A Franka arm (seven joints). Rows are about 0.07 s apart.
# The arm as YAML. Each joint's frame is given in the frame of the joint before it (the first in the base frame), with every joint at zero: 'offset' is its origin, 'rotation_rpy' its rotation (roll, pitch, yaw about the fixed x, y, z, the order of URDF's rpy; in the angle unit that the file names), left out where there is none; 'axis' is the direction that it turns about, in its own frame. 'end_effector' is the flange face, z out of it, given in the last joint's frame.
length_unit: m
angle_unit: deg
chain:
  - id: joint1
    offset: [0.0, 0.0, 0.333]
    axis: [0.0, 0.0, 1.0]
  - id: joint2
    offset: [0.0, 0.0, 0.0]
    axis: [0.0, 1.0, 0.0]
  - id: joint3
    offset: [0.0, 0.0, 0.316]
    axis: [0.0, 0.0, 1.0]
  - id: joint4
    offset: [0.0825, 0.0, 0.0]
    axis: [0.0, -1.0, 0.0]
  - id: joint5
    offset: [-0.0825, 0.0, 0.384]
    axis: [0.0, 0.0, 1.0]
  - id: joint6
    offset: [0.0, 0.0, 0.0]
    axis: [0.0, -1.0, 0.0]
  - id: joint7
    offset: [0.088, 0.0, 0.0]
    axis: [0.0, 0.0, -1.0]
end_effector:
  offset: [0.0, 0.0, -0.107]
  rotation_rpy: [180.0, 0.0, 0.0]
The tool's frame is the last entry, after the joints.
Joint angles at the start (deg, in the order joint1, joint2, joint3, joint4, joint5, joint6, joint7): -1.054, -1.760, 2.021, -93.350, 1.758, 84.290, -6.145
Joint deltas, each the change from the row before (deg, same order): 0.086, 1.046, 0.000, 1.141, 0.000, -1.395, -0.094; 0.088, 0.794, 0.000, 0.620, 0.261, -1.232, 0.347; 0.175, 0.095, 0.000, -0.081, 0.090, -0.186, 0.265; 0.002, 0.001, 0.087, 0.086, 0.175, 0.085, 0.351; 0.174, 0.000, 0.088, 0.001, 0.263, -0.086, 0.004; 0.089, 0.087, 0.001, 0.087, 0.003, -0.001, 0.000; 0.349, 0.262, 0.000, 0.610, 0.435, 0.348, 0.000; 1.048, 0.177, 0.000, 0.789, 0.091, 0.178, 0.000; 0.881, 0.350, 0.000, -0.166, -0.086, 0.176, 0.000; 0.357, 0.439, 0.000, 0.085, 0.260, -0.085, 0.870; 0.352, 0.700, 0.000, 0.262, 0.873, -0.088, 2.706; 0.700, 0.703, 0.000, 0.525, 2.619, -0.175, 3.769; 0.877, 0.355, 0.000, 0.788, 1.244, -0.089, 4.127
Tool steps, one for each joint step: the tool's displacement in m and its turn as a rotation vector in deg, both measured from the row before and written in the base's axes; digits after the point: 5 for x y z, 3 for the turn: 0.00298, 0.00074, -0.00237, 0.028, 1.297, 0.222; 0.00163, 0.00131, -0.00397, 0.207, 1.420, -0.221; -0.00007, 0.00182, -0.00174, 0.039, 0.372, -0.082; 0.00022, 0.00120, 0.00079, 0.116, -0.154, -0.265; -0.00028, 0.00300, -0.00007, 0.260, 0.092, 0.254; 0.00044, 0.00085, -0.00013, 0.006, 0.001, 0.090; 0.00230, 0.00419, 0.00283, 0.468, -0.680, 0.320; 0.00124, 0.01011, 0.00483, 0.134, -0.785, 1.036; 0.00129, 0.00819, -0.00443, -0.094, 0.335, 0.873; 0.00161, 0.00399, -0.00357, 0.099, 0.495, -0.502; 0.00280, 0.00528, -0.00459, 0.380, 0.733, -2.332; 0.00210, 0.01224, -0.00227, 1.901, 0.883, -3.076; 0.00078, 0.01110, 0.00305, 0.499, 0.239, -3.184
